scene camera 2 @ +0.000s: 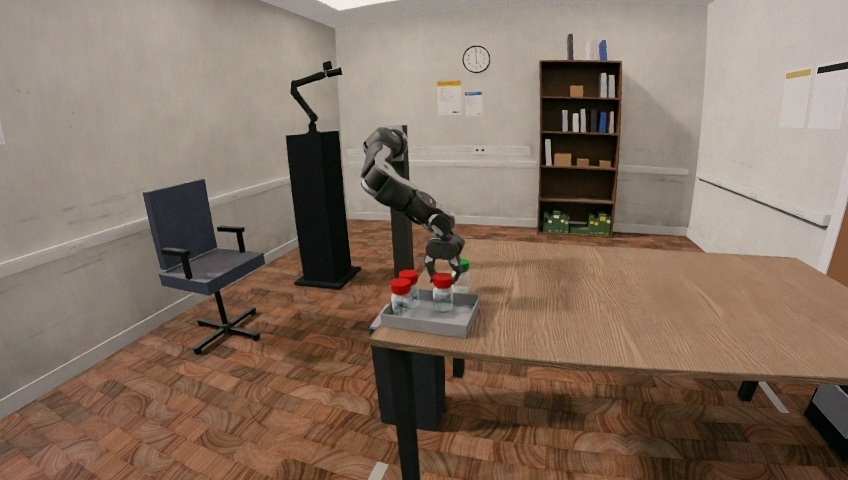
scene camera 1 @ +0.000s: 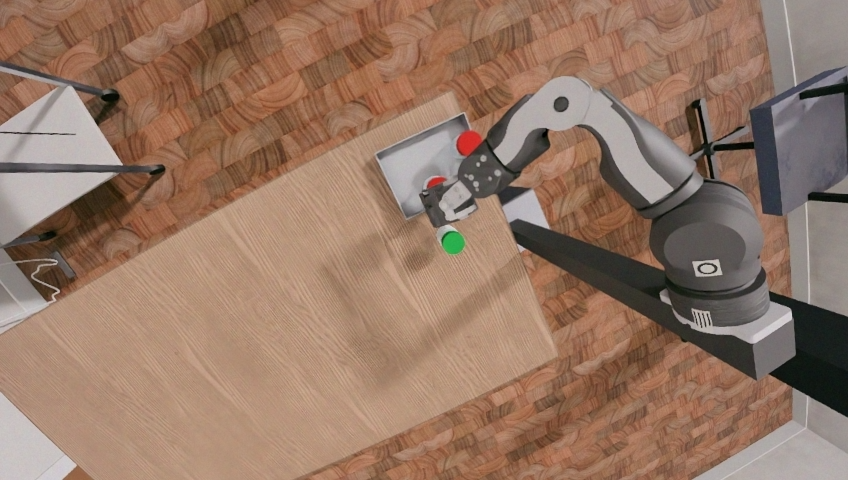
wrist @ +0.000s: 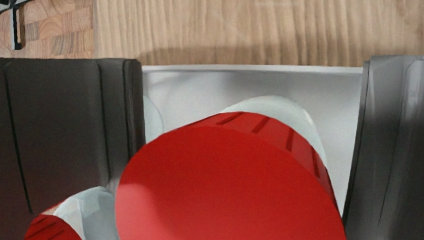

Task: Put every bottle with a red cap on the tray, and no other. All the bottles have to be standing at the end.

Scene:
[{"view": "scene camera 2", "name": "gripper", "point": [444, 280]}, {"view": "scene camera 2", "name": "grey tray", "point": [463, 303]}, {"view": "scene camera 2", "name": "red-capped bottle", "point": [401, 298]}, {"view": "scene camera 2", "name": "red-capped bottle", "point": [442, 294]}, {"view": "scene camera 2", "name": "black pedestal beam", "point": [402, 239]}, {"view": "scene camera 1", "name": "gripper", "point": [441, 194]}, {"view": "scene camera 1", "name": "grey tray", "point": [407, 164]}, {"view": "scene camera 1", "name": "black pedestal beam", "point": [635, 284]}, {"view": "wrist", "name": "gripper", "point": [236, 161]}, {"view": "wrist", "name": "grey tray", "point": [183, 94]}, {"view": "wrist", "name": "red-capped bottle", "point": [251, 163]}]

